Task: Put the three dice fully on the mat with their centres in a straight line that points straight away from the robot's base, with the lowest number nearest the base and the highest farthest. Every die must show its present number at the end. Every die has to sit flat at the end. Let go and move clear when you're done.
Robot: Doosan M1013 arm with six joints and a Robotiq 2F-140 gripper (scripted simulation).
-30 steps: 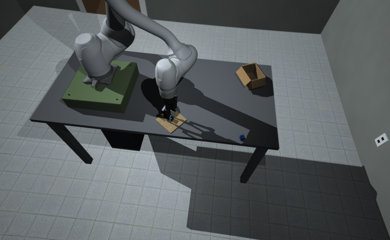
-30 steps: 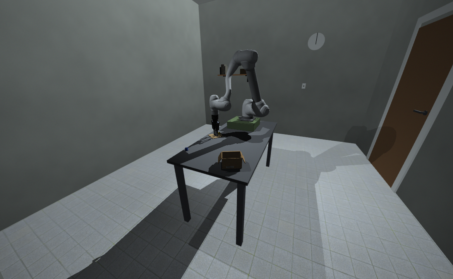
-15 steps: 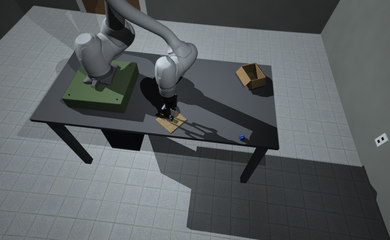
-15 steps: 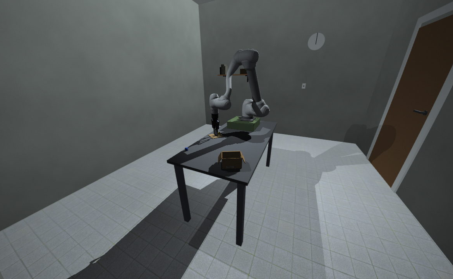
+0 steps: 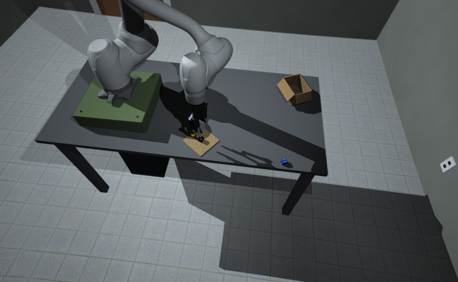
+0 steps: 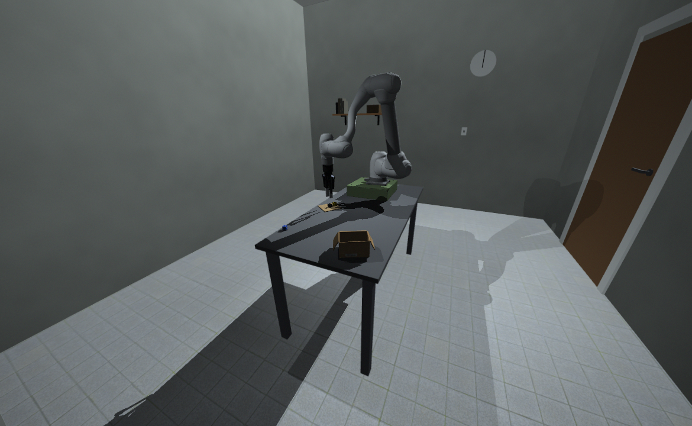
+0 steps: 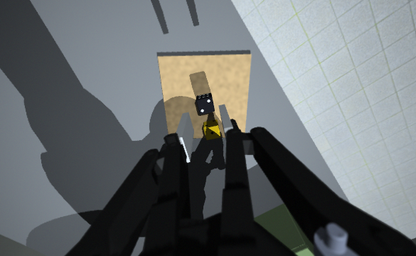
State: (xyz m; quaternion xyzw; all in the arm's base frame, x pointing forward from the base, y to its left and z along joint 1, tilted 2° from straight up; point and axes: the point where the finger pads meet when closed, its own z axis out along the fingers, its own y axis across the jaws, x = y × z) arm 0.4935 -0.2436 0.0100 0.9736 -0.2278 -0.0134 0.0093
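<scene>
The blue die is 440 mm ahead of my hand, 100 mm below it and 90 mm to the right of it. Also, from my hand: tan mat (110 mm below); then black die (100 mm below); then yellow die (100 mm below, 40 mm behind, 20 mm to the left).
</scene>
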